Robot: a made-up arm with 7 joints. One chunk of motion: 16 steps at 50 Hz.
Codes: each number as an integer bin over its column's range. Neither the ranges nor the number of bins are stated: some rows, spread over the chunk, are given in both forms.
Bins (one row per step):
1: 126 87 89 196 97 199 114
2: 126 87 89 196 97 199 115
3: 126 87 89 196 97 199 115
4: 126 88 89 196 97 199 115
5: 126 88 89 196 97 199 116
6: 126 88 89 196 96 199 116
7: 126 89 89 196 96 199 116
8: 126 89 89 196 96 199 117
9: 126 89 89 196 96 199 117
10: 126 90 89 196 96 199 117
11: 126 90 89 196 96 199 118
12: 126 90 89 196 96 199 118
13: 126 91 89 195 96 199 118
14: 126 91 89 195 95 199 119
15: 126 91 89 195 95 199 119
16: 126 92 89 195 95 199 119
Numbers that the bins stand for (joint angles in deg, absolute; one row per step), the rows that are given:
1: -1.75 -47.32 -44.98 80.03 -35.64 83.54 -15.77
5: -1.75 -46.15 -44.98 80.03 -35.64 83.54 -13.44
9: -1.75 -44.98 -44.98 80.03 -36.80 83.54 -12.27
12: -1.75 -43.81 -44.98 80.03 -36.80 83.54 -11.10
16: -1.75 -41.48 -44.98 78.87 -37.97 83.54 -9.93
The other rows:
2: -1.75 -47.32 -44.98 80.03 -35.64 83.54 -14.60
3: -1.75 -47.32 -44.98 80.03 -35.64 83.54 -14.60
4: -1.75 -46.15 -44.98 80.03 -35.64 83.54 -14.60
6: -1.75 -46.15 -44.98 80.03 -36.80 83.54 -13.44
7: -1.75 -44.98 -44.98 80.03 -36.80 83.54 -13.44
8: -1.75 -44.98 -44.98 80.03 -36.80 83.54 -12.27
10: -1.75 -43.81 -44.98 80.03 -36.80 83.54 -12.27
11: -1.75 -43.81 -44.98 80.03 -36.80 83.54 -11.10
13: -1.75 -42.65 -44.98 78.87 -36.80 83.54 -11.10
14: -1.75 -42.65 -44.98 78.87 -37.97 83.54 -9.93
15: -1.75 -42.65 -44.98 78.87 -37.97 83.54 -9.93

